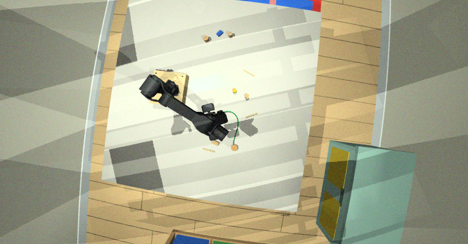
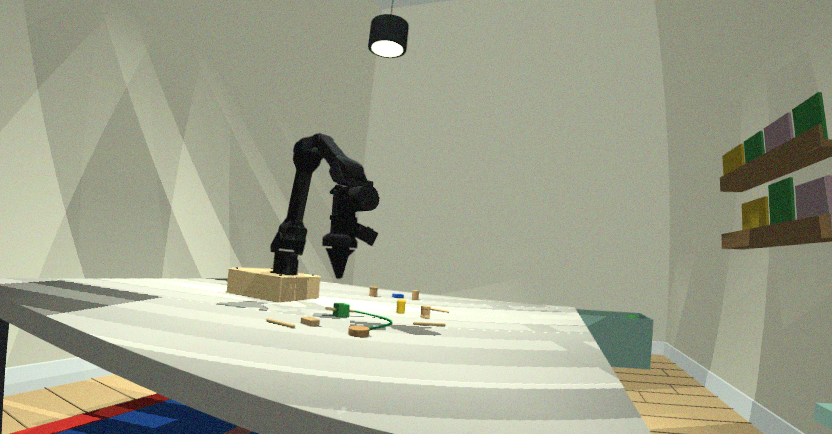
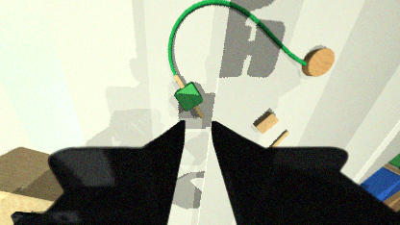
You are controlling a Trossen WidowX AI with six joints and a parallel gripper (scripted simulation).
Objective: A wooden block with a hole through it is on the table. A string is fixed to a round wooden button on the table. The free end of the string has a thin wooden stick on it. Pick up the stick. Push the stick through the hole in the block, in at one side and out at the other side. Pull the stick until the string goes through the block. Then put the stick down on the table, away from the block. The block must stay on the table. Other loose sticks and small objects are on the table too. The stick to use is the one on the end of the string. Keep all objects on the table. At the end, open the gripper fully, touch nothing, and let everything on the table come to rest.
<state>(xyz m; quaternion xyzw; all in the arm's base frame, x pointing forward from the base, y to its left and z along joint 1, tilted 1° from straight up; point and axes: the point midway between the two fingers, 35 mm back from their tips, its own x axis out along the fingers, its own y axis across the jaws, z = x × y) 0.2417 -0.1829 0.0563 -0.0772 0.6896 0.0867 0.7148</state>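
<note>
The green block lies 1 cm ahead of my gripper tip, 1 cm to the left of it and 8 cm below it. The rest, counted from my gripper tip: yellow cylinder: 12 cm ahead, 18 cm to the left, 7 cm below; then wooden block: 1 cm behind, 14 cm to the right, 8 cm below; then round wooden button: 11 cm ahead, 17 cm to the right, 8 cm below.
</note>
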